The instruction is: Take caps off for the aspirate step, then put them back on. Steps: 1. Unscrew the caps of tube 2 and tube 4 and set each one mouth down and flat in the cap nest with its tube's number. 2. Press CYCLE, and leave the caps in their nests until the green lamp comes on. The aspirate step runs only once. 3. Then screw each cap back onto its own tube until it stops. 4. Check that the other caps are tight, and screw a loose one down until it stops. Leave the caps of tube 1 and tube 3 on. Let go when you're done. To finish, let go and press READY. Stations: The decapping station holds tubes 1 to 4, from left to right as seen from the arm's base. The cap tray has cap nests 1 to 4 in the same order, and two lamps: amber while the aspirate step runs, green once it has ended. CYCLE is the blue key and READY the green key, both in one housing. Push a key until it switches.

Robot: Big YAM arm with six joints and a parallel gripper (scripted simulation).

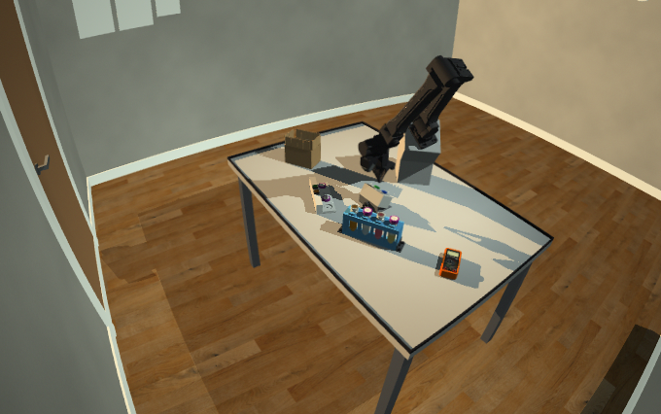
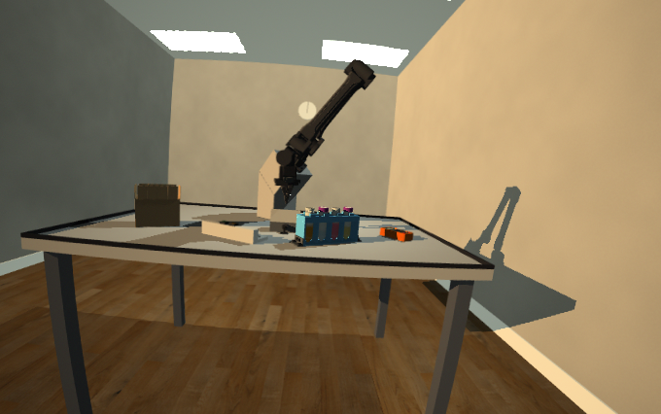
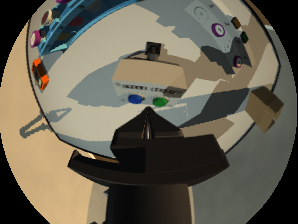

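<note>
The blue cycle key lies 2 cm behind my hand, 2 cm to the left of it and 5 cm below it. The rest, counted from my hand: orange multimeter (9 cm behind, 45 cm to the left, 10 cm below); then beige key housing (1 cm ahead, 6 cm below); then green ready key (2 cm to the right, 5 cm below).
</note>
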